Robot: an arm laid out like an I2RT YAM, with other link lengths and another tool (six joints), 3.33 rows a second.
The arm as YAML. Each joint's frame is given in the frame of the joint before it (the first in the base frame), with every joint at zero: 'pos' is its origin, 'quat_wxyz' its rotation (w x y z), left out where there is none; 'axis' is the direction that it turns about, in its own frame. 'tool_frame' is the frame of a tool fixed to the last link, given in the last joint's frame.
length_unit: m
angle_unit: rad
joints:
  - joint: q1
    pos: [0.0, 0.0, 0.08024]
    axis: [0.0, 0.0, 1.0]
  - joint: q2
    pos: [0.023, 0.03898, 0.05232]
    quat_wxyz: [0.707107, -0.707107, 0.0, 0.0]
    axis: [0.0, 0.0, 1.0]
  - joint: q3
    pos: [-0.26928, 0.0, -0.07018]
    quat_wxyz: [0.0, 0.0, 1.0, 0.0]
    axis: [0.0, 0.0, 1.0]
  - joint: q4
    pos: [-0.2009, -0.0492, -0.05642]
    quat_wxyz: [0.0, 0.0, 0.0, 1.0]
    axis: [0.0, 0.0, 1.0]
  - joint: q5
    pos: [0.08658, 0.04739, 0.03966]
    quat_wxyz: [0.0, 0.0, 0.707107, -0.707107]
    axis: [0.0, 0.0, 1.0]
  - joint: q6
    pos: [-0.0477, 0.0, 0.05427]
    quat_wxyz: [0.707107, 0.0, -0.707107, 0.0]
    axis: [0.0, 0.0, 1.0]
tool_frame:
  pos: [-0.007, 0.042, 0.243]
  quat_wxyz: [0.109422, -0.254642, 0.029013, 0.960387]
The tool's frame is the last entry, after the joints.
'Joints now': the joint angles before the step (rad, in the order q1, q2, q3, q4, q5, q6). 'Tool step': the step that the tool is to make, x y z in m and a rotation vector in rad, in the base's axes. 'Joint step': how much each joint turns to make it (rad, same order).
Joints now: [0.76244, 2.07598, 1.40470, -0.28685, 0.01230, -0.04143]
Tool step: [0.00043, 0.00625, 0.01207, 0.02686, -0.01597, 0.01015]
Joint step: [0.00129, -0.02209, -0.01002, 0.01805, -0.01198, -0.00225]
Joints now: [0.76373, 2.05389, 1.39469, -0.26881, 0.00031, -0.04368]
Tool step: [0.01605, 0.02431, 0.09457, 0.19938, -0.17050, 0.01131]
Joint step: [-0.00327, -0.17853, -0.14314, 0.22574, -0.02906, 0.00808]
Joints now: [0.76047, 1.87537, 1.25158, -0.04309, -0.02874, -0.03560]
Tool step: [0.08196, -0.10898, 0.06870, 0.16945, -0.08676, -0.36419]
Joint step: [-0.17093, -0.18775, -0.18207, 0.16259, 0.11914, 0.17133]
